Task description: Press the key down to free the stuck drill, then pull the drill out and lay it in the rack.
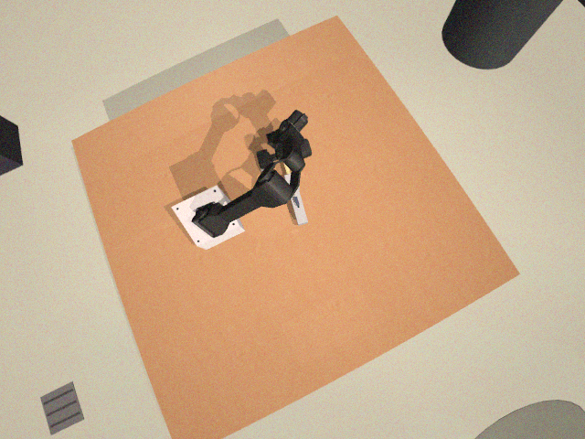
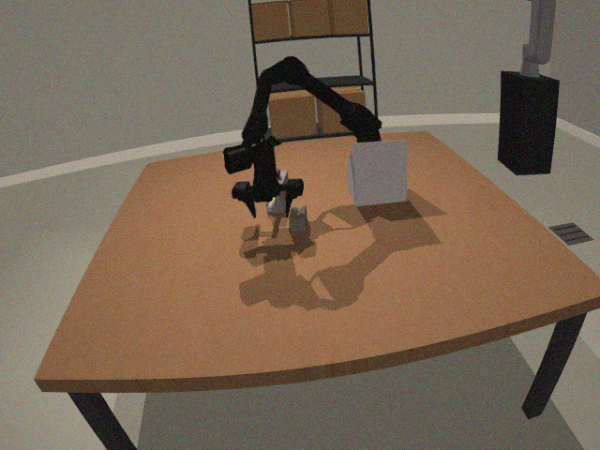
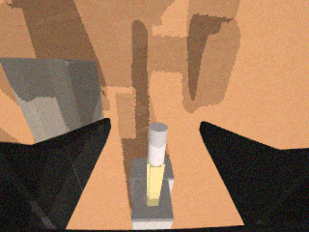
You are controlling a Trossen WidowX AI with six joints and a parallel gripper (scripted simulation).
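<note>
Now: gripper tip 10 mm past the drill, 50 mm to the left of it and 30 mm below it. From my gripper tip the other things lie so: light grey fixture block (20 mm behind, 150 mm to the right, 20 mm above); then blue key (20 mm behind, 170 mm to the right, 30 mm above); then grey v-notched rack (70 mm behind, 30 mm to the left).
</note>
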